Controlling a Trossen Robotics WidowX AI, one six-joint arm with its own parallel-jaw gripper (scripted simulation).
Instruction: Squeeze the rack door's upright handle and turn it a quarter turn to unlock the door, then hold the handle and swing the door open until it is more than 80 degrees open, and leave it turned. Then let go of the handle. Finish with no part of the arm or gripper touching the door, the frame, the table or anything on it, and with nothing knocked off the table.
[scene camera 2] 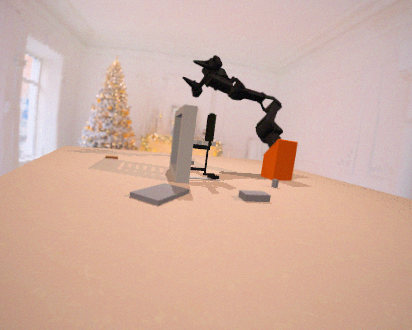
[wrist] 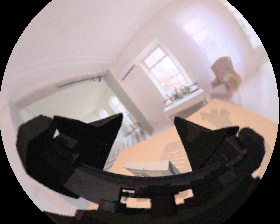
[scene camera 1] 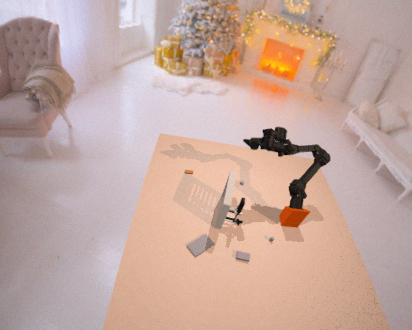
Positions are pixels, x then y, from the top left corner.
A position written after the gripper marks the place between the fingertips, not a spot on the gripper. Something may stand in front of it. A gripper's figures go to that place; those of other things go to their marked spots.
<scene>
The gripper (scene camera 2: pixel 187 69) is 88 cm from the lens. A grey flat plate (scene camera 2: pixel 159 194) is 42 cm from the lens.
</scene>
